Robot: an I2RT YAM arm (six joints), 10 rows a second.
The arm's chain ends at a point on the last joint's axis. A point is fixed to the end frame.
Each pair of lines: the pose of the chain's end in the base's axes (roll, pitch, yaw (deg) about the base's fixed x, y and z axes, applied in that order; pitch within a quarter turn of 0, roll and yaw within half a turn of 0; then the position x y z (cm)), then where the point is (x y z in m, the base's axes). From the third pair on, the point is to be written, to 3 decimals.
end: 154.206, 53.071, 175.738, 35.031, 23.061, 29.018
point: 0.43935 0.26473 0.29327
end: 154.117, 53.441, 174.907, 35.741, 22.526, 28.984
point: 0.44688 0.25820 0.29353
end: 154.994, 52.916, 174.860, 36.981, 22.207, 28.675
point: 0.460 0.254 0.289
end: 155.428, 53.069, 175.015, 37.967, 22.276, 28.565
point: 0.470 0.254 0.288
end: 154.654, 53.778, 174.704, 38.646, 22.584, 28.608
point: 0.476 0.258 0.290
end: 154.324, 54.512, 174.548, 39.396, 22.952, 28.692
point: 0.484 0.262 0.292
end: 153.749, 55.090, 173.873, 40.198, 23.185, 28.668
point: 0.492 0.264 0.293
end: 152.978, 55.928, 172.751, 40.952, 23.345, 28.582
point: 0.499 0.264 0.294
